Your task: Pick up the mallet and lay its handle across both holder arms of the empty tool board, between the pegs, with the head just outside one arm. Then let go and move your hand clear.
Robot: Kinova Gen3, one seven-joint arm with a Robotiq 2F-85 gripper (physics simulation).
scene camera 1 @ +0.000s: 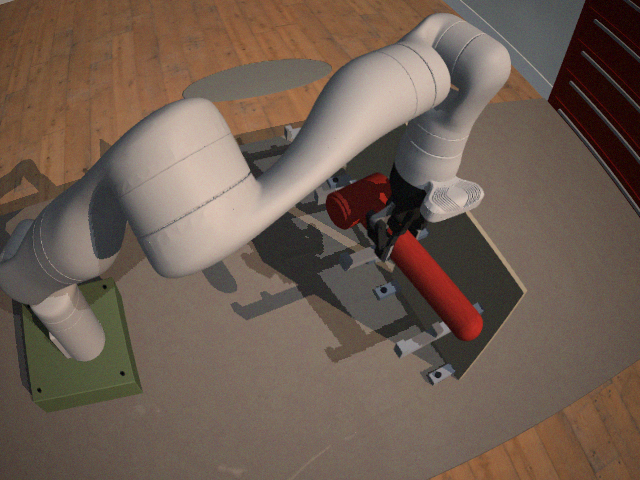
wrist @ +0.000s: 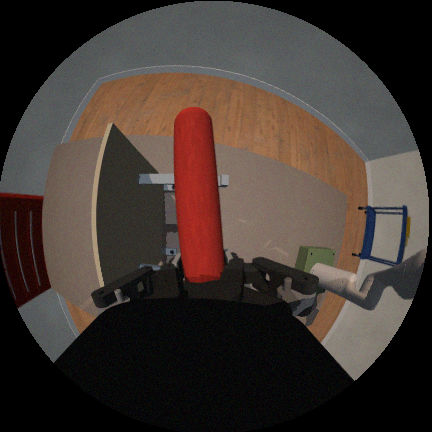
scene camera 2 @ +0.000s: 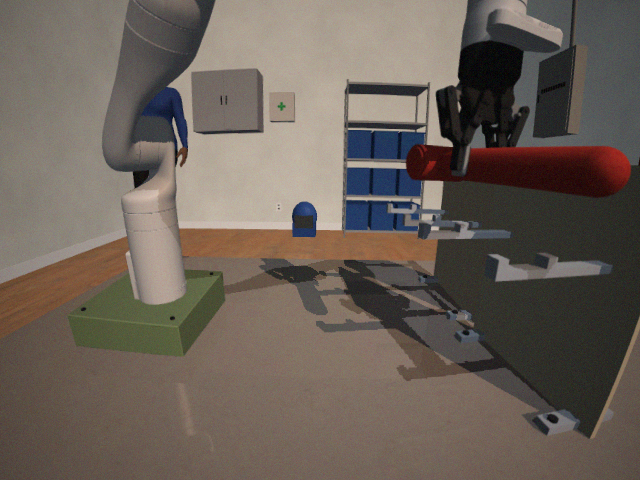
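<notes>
The red mallet is held roughly level, clearly above the near board's holder arms. My gripper points down, shut on the handle near the head. The head is at the far end, beyond the far holder arm. The handle's rounded end is by the near holder arm, over its board-side part in scene camera 1. The upright dark tool board is beside the handle. The head is mostly hidden in scene camera 2.
A second board adjoins at the far end; its arms stick out there. Bolted feet stand along the boards' base. The robot stands on a green plinth. A red drawer cabinet is at right.
</notes>
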